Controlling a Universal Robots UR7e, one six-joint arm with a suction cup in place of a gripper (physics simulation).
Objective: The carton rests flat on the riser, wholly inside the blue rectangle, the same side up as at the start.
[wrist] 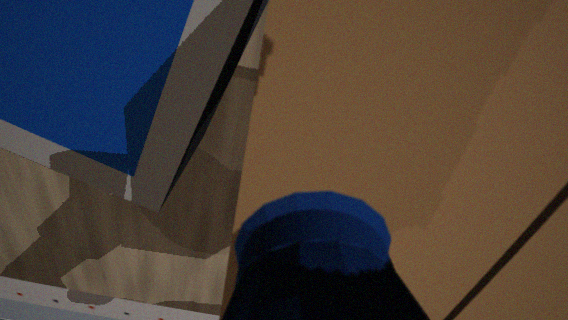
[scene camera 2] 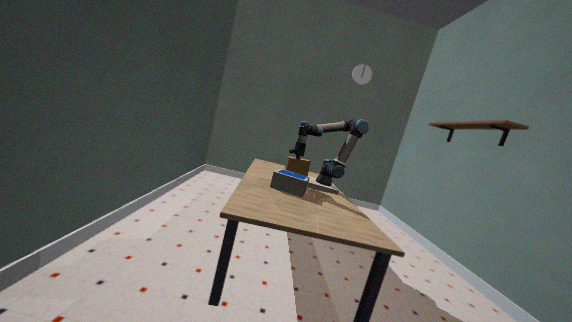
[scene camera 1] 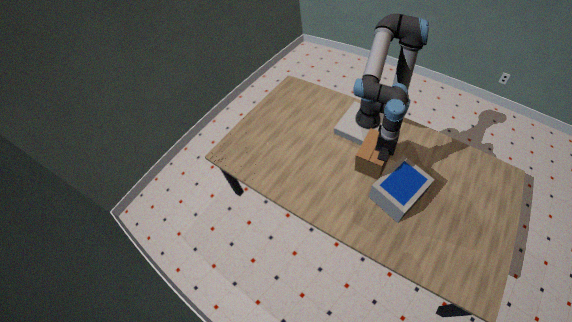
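Pixels of known places: end effector, tool point: [wrist: 307,216] [scene camera 2: 297,160]; arm's base, origin of the base link: [scene camera 2: 323,183] [scene camera 1: 367,120].
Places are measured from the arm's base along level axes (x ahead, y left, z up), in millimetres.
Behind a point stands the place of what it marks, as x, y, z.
The brown carton [scene camera 1: 367,164] {420, 77, 145} [scene camera 2: 298,165] {344, 159, 137} [wrist: 380,110] {390, 129, 183} hangs upright under my gripper [scene camera 1: 384,154] {355, 137, 172} [scene camera 2: 298,157] [wrist: 312,225], whose blue suction cup is on its top, off-centre towards the riser side. The carton is raised above the table, beside the riser and apart from it in the wrist view. Its lower edge is hidden behind the riser in scene camera 2. The grey riser [scene camera 1: 386,202] {524, 212, 41} [scene camera 2: 288,185] {454, 361, 10} [wrist: 167,150] {313, 221, 77} stands on the table, with the filled blue rectangle [scene camera 1: 404,183] {419, 272, 77} [scene camera 2: 294,174] {394, 259, 78} [wrist: 75,60] {368, 262, 77} on its top. The black gripper body hides the cup in scene camera 1.
The wooden table [scene camera 1: 280,145] {319, -443, -43} [scene camera 2: 300,215] {476, 747, -43} carries the arm's pale base slab [scene camera 1: 346,131] {137, -98, 6} [scene camera 2: 326,188] {28, 135, -14}, behind the carton in scene camera 1. A wall shelf [scene camera 2: 475,125] and a round clock [scene camera 2: 362,74] are on the walls, away from the arm.
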